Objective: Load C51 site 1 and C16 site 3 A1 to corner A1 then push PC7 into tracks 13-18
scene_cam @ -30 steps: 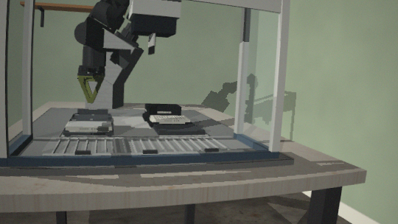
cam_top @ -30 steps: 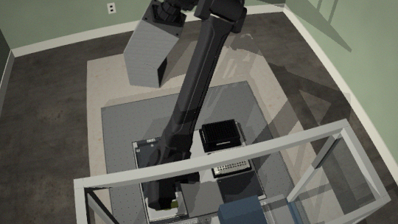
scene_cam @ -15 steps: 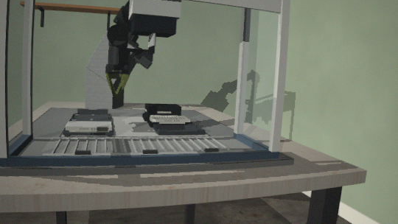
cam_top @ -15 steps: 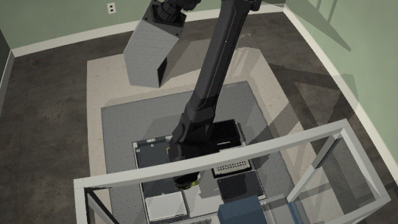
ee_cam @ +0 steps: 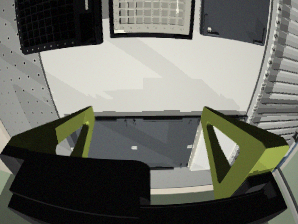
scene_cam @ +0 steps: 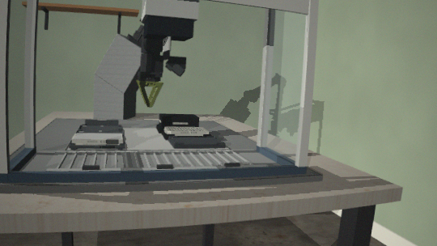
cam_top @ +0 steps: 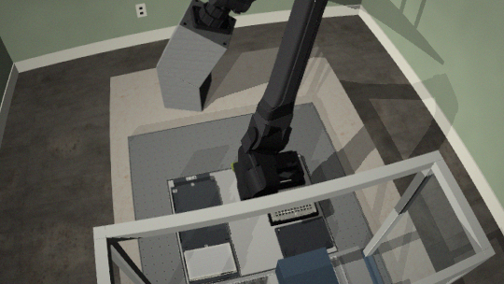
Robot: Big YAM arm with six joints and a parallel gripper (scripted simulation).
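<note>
Now: the nest S1 11 cm to the left of my hand, 11 cm behind it and 10 cm below it. The rest, counted from my hand: white frame bar: 37 cm above, 22 cm ahead; white block: 14 cm to the right, 13 cm ahead, 9 cm below; dark carrier PC7: 14 cm to the right, 9 cm below, 2 cm ahead.
</note>
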